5 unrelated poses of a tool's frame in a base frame.
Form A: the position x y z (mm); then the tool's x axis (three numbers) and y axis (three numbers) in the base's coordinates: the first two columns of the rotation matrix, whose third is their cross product.
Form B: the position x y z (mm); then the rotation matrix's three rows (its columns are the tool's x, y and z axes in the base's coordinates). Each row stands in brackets. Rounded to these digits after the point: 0 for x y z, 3 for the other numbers.
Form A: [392, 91, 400, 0.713, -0.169, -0.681, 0.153, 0.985, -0.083]
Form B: [392, 91, 400], [[0.713, 0.153, 0.685], [-0.169, 0.985, -0.045], [-0.681, -0.083, 0.728]]
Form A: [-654, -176, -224, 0.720, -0.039, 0.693, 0.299, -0.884, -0.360]
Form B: [-654, -176, -224], [[0.720, 0.299, 0.627], [-0.039, -0.884, 0.466], [0.693, -0.360, -0.625]]
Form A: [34, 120, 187, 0.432, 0.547, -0.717, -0.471, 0.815, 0.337]
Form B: [34, 120, 187], [[0.432, -0.471, 0.769], [0.547, 0.815, 0.192], [-0.717, 0.337, 0.610]]
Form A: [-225, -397, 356, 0.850, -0.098, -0.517, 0.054, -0.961, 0.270]
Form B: [-225, -397, 356], [[0.850, 0.054, -0.523], [-0.098, -0.961, -0.257], [-0.517, 0.270, -0.812]]
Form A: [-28, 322, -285, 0.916, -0.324, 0.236, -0.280, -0.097, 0.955]
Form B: [-28, 322, -285], [[0.916, -0.280, -0.287], [-0.324, -0.097, -0.941], [0.236, 0.955, -0.180]]
